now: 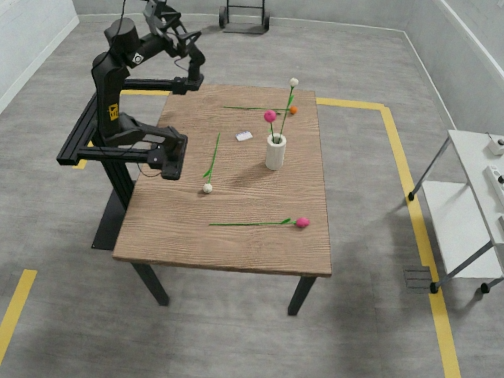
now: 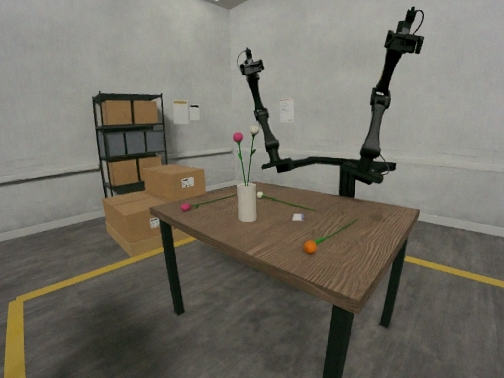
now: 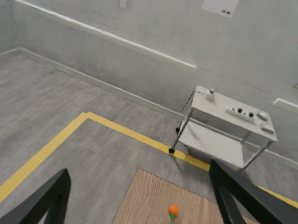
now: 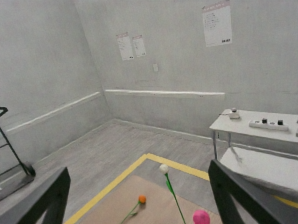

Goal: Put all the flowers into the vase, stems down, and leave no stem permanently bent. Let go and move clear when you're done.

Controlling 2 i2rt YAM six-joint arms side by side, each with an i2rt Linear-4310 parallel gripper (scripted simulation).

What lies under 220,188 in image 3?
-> The left gripper.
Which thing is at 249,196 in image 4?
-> The right gripper.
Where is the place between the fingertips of the left gripper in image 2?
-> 407,38
